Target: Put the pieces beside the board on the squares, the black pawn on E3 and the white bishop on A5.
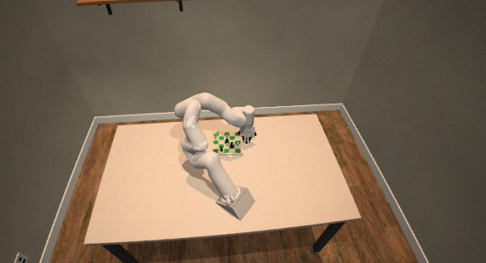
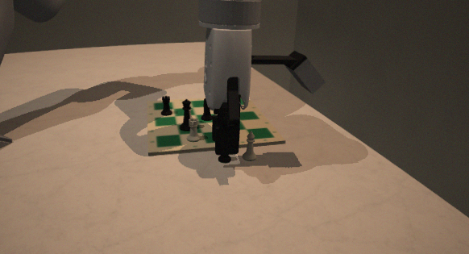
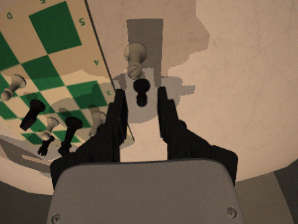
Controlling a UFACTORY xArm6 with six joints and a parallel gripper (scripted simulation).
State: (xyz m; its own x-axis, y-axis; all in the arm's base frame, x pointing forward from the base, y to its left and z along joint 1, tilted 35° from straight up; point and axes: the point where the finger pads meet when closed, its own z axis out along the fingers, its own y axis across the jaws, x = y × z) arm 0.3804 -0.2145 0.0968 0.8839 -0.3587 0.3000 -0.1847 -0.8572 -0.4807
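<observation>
Now: the black pawn 3 cm below my hand. Also, from my hand: black bishop: 2 cm ahead, 14 cm to the left, 2 cm below; black rook: 5 cm behind, 18 cm to the left, 2 cm below; chessboard: 2 cm ahead, 14 cm to the left, 4 cm below.
</observation>
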